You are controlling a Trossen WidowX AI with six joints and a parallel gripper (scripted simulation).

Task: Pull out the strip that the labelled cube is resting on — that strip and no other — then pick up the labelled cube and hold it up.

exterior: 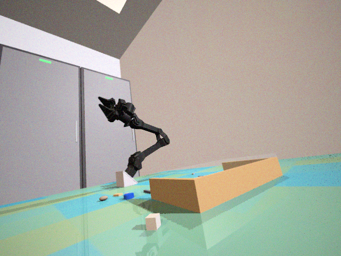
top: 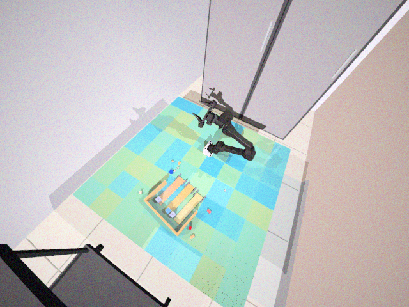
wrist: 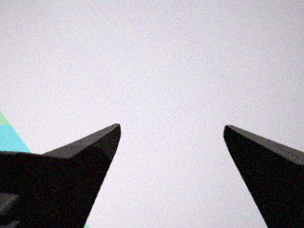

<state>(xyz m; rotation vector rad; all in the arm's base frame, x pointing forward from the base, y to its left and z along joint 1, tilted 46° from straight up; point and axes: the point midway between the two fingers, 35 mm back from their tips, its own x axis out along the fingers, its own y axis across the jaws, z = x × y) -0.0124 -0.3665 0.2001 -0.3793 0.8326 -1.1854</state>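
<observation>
The blue disc is 450 mm below my gripper tip, 290 mm ahead of it and 40 mm to the right of it.
</observation>
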